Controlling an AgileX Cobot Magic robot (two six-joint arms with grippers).
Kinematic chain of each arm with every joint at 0, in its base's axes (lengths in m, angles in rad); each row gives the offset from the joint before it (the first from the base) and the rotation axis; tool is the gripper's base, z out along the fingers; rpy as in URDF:
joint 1: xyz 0 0 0.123 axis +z
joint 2: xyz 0 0 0 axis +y
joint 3: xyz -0.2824 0 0.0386 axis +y
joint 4: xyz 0.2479 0 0.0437 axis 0.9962 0 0.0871
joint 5: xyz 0 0 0 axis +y
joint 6: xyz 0.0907 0 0.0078 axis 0.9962 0 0.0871
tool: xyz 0 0 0 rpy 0 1.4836 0
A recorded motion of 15 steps. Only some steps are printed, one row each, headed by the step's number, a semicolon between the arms.
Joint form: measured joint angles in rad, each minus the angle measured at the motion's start. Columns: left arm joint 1, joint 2, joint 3, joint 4, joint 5, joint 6; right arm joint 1, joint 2, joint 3, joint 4, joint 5, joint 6.
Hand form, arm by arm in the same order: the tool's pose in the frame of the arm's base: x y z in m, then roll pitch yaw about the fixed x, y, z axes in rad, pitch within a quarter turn. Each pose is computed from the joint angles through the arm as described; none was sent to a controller.
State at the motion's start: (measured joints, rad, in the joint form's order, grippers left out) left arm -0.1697 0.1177 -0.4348 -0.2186 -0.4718 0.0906; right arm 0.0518 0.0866 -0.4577 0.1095 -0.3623 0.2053
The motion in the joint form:
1: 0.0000 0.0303 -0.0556 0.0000 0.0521 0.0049; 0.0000 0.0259 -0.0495 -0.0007 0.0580 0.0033
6: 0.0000 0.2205 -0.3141 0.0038 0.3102 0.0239; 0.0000 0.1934 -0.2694 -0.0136 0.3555 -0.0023
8: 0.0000 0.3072 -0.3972 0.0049 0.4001 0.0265; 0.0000 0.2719 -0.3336 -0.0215 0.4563 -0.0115
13: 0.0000 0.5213 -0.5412 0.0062 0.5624 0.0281; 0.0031 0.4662 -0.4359 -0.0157 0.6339 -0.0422
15: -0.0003 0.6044 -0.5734 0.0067 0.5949 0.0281; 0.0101 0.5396 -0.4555 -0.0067 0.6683 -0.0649
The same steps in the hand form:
1: 0.0071 0.0069 0.3947 -0.1802 0.7163 -0.3081; 0.0004 -0.0029 0.3929 0.3269 0.7294 0.4765
6: 0.0285 -0.0018 0.4475 -0.1595 0.9055 -0.3281; 0.0220 0.0011 0.4315 0.4562 0.9598 0.5908
8: 0.0455 -0.0064 0.4614 -0.1651 0.9977 -0.3475; 0.0387 0.0028 0.4394 0.5430 1.0667 0.6643
13: 0.1001 -0.0189 0.4755 -0.2420 1.2247 -0.4465; 0.0886 0.0072 0.4423 0.9993 1.2766 1.0994
15: 0.1250 -0.0239 0.4732 -0.3174 1.3044 -0.5249; 0.1096 0.0096 0.4381 1.2811 1.3246 1.3822

